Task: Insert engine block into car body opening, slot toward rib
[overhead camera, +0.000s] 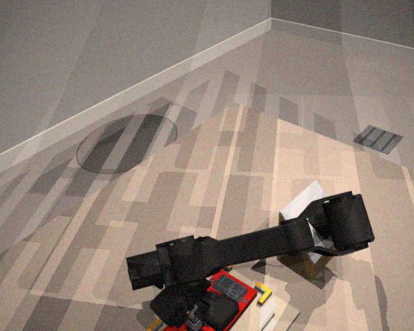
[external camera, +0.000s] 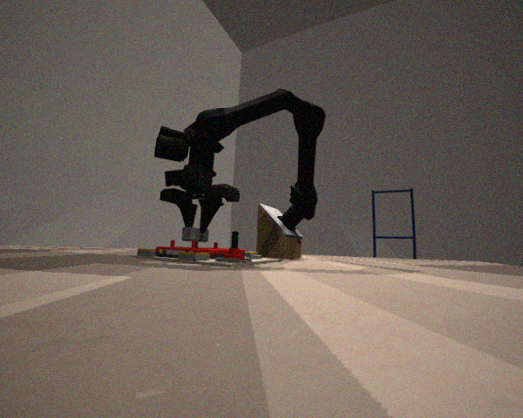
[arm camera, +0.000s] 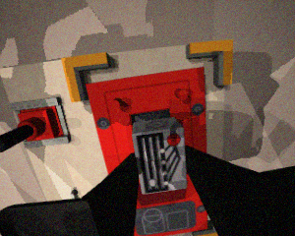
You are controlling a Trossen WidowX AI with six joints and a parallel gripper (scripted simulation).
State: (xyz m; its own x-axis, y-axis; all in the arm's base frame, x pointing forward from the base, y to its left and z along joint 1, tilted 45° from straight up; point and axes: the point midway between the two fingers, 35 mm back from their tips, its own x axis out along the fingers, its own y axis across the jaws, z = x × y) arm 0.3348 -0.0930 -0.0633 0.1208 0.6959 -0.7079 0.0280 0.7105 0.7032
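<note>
Now: the engine block 1 cm below my gripper tip.
</note>
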